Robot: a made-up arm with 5 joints.
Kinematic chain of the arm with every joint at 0, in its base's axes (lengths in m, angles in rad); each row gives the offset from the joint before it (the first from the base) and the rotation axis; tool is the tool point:
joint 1: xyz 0 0 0.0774 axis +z
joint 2: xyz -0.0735 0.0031 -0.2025 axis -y
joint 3: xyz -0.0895 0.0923 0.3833 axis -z
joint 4: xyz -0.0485 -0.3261 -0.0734 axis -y
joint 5: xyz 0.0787 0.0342 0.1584 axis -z
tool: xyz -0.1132 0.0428 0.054
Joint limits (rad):
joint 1: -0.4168..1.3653
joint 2: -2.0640..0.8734
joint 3: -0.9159..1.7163
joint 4: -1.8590..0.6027
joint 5: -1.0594..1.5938
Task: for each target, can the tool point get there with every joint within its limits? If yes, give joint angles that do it. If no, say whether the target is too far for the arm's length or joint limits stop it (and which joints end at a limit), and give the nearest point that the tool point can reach.
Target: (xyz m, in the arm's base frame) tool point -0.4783 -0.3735 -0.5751
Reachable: no: joint limits stop it (at a limit: joint 2, joint 3, joint 4, joint 5) | nearest point -0.4590 -0.3584 -0.3229 | short by 0.253 m
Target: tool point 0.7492 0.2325 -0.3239
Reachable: no: joint limits stop it (at a limit: joint 2, joint 5) | nearest point 0.5116 0.1588 -0.2350 | short by 0.264 m
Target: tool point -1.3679 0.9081 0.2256
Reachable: no: too far | nearest point -0.6459 0.4288 0.0312 | short by 0.888 m
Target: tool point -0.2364 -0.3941 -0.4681
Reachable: no: joint limits stop it (at a limit: joint 2, joint 3, joint 4, joint 5) | nearest point -0.2996 -0.4994 -0.3229 | short by 0.190 m
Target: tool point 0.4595 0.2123 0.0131
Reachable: yes | joints 0.9187 -1.6841 0.4457 -0.5997 -0.8192
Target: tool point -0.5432 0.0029 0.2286
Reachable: yes | joints 0.0103 0.4445 0.7405 0.2134 0.6828
